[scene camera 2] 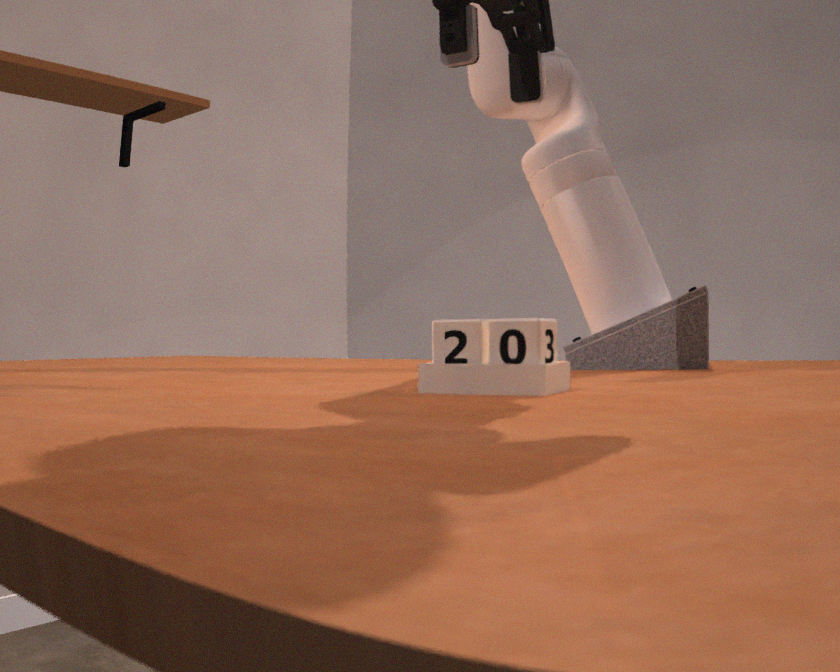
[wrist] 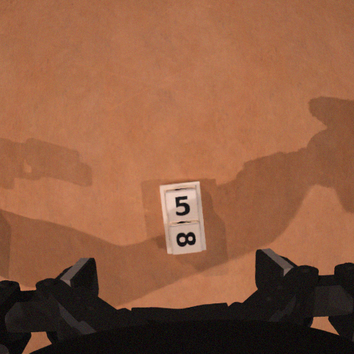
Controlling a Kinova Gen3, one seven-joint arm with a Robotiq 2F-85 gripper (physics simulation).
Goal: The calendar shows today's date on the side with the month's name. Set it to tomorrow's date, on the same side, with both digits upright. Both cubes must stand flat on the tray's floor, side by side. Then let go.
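Frame: origin at the arm's base, x ahead, y left, z up, level; centimetres.
Where they show: gripper, fingertip midpoint: (scene camera 2: 496, 84); arm's base at its link origin: (scene camera 2: 634, 320).
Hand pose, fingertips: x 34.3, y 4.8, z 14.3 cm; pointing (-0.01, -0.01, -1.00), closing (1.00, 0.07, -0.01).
Note:
Things, the pixels of their centre, and the offset from my fingertips. "*": a spot on its surface instead.
- white tray at a spot on its surface: (scene camera 2: 483, 379) * dx +3.1, dy +0.5, dz -18.0 cm
- left cube at the middle of its body: (scene camera 2: 468, 347) dx +1.2, dy -1.7, dz -16.3 cm
- right cube at the middle of its body: (scene camera 2: 523, 346) dx +0.8, dy +1.7, dz -16.3 cm
The white tray (scene camera 2: 483, 379) (wrist: 192, 185) stands on the table and holds two white cubes side by side. In the scene view the left cube (scene camera 2: 456, 343) shows an upright 2. The right cube (scene camera 2: 512, 343) shows an upright 0, with a 3 on its right side. The tray face seen there is blank; the month's name does not show. From above, the upper cube (wrist: 182, 206) has a 5 on top and the lower cube (wrist: 185, 239) has a sideways 8. My gripper (scene camera 2: 491, 78) (wrist: 176, 272) is open and empty, high above the tray.
The robot's grey base wedge (scene camera 2: 634, 336) stands behind the tray in the scene view. A wooden shelf (scene camera 2: 91, 87) with a black bracket (scene camera 2: 126, 140) is on the wall at the upper left. The table's edge (scene camera 2: 175, 602) runs across the front. Arm shadows fall around the tray.

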